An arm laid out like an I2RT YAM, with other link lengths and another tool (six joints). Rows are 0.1 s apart.
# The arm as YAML. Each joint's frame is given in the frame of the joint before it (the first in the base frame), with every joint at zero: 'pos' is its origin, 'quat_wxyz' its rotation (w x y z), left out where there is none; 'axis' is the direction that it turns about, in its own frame. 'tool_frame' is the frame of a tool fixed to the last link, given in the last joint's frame.
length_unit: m
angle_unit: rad
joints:
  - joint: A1
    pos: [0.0, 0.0, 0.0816]
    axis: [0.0, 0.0, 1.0]
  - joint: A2
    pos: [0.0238, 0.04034, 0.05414]
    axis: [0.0, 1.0, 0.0]
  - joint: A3
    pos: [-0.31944, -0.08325, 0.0]
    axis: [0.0, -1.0, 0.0]
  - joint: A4
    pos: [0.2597, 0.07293, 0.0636]
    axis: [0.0, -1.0, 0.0]
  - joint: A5
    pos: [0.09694, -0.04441, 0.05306]
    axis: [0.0, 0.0, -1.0]
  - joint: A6
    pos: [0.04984, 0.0, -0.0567]
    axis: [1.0, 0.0, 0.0]
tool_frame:
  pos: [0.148, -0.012, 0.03]
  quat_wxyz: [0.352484, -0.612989, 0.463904, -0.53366]
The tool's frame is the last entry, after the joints.
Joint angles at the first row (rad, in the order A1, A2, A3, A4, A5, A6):
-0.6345, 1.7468, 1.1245, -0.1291, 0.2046, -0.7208
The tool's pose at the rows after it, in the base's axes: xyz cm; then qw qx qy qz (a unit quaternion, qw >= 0):
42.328 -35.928 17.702 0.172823 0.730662 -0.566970 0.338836
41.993 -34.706 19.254 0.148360 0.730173 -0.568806 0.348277
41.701 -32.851 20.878 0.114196 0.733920 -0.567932 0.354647
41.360 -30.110 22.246 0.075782 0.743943 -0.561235 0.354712
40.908 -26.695 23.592 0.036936 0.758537 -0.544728 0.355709
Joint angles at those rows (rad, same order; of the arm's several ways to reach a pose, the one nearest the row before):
-0.6335, 1.7180, 1.1184, -0.1518, 0.1768, -0.7072
-0.6335, 1.6643, 1.1054, -0.1772, 0.1333, -0.6841
-0.6301, 1.6032, 1.0961, -0.2207, 0.0715, -0.6567
-0.6155, 1.5348, 1.0832, -0.2801, 0.0033, -0.6315
-0.5920, 1.4558, 1.0596, -0.3354, -0.0684, -0.6191

